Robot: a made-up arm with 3 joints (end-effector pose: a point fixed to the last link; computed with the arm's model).
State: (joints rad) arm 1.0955 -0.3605 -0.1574
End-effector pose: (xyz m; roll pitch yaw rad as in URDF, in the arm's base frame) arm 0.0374 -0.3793 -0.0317 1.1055 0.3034 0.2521
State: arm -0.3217 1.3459 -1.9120
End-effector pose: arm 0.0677 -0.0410 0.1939 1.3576 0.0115 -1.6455
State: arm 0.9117 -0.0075 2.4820
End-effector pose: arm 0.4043 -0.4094 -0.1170 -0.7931 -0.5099 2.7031
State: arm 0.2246 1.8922 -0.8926
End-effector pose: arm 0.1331 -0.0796 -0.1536 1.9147 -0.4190 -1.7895
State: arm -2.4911 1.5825 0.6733
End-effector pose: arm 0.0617 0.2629 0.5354 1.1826 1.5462 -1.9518
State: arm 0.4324 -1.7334 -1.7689
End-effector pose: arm 0.4050 -0.0595 0.0808 -1.7226 0.2367 -1.5380
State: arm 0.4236 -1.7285 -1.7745
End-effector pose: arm 0.4048 -0.0596 0.0809 -1.7181 0.2222 -1.5382
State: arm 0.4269 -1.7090 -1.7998
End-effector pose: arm 0.4042 -0.0589 0.0781 -1.6991 0.1999 -1.5389
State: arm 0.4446 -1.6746 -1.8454
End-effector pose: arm 0.4035 -0.0577 0.0721 -1.6659 0.1713 -1.5423
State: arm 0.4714 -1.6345 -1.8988
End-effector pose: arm 0.4034 -0.0564 0.0645 -1.6281 0.1440 -1.5501
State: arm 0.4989 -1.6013 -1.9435
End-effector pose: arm 0.4038 -0.0552 0.0576 -1.5978 0.1263 -1.5596
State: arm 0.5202 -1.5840 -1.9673
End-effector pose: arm 0.4043 -0.0543 0.0536 -1.5823 0.1237 -1.5657
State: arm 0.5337 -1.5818 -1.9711
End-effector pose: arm 0.4043 -0.0536 0.0523 -1.5804 0.1334 -1.5665
